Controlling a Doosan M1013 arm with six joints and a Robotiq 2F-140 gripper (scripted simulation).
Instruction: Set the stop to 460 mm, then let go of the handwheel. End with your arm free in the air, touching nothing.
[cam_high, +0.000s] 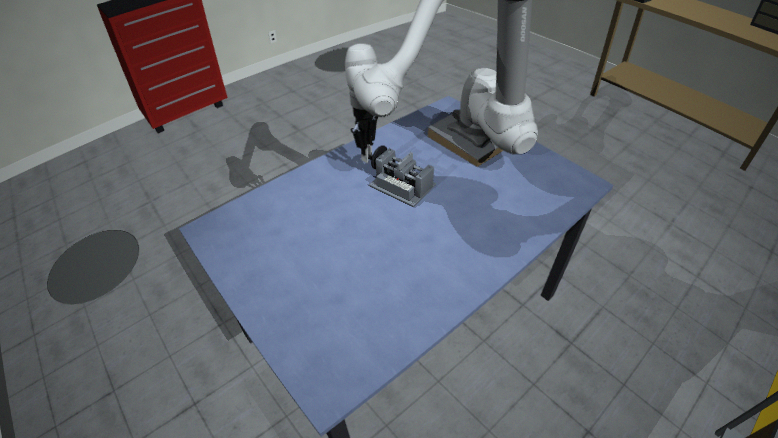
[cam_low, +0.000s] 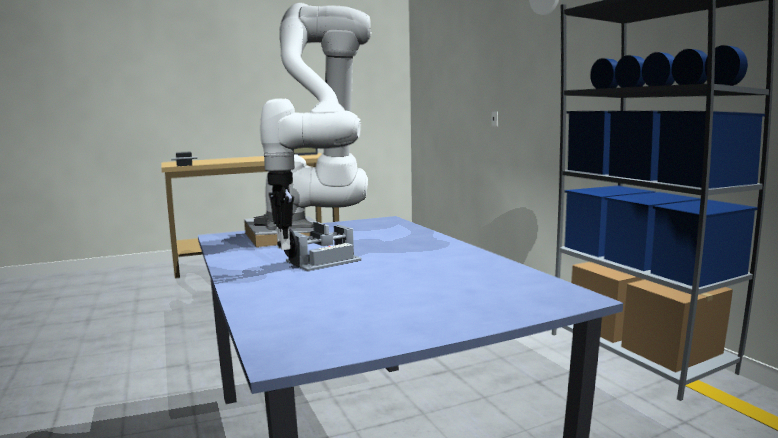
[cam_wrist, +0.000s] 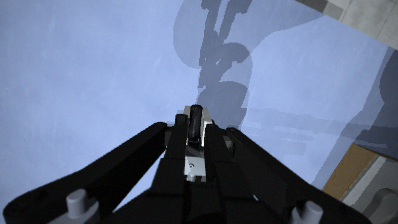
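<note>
My hand is 10 mm past the black handwheel, 20 mm to the right of it and 20 mm above it. Round my hand: grey stop block: 50 mm behind, 140 mm to the left, 10 mm below.
</note>
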